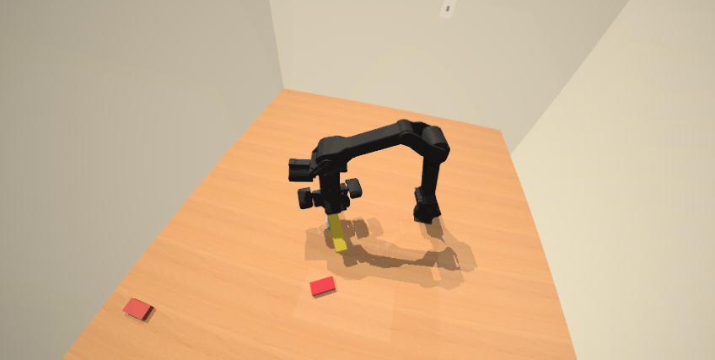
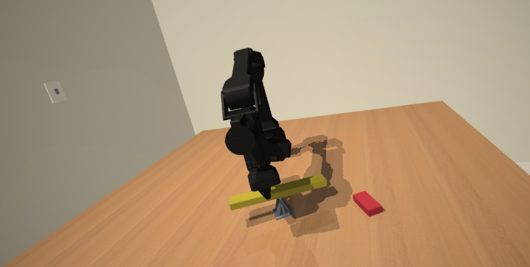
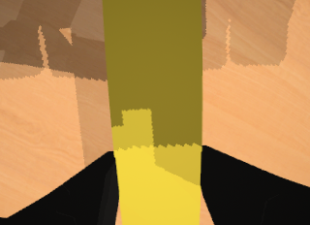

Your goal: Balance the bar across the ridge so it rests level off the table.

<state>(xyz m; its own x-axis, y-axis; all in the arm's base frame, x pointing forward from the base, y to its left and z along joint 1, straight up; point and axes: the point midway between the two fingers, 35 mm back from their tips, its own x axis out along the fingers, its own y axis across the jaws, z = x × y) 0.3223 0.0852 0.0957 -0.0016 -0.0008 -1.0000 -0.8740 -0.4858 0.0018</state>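
Now: gripper tip 1 cm past the yellow bar and 2 cm to the right of it. Round my gripper tip: red block 4 cm behind, 22 cm to the left, 5 cm below.
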